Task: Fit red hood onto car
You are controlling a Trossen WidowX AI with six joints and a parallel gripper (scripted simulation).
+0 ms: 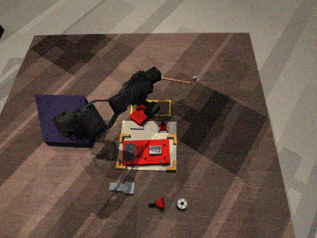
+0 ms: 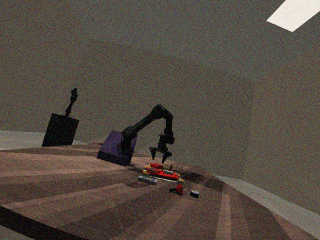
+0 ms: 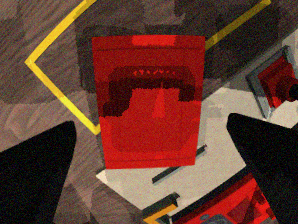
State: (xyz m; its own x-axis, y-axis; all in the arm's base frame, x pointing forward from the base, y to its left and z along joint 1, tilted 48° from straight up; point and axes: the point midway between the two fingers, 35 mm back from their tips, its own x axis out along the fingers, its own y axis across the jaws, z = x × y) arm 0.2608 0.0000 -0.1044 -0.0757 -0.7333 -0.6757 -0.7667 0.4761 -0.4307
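The red hood lies 3 cm below my gripper tip. Round my gripper tip: thin stick 20 cm to the left, 15 cm ahead, 5 cm below.
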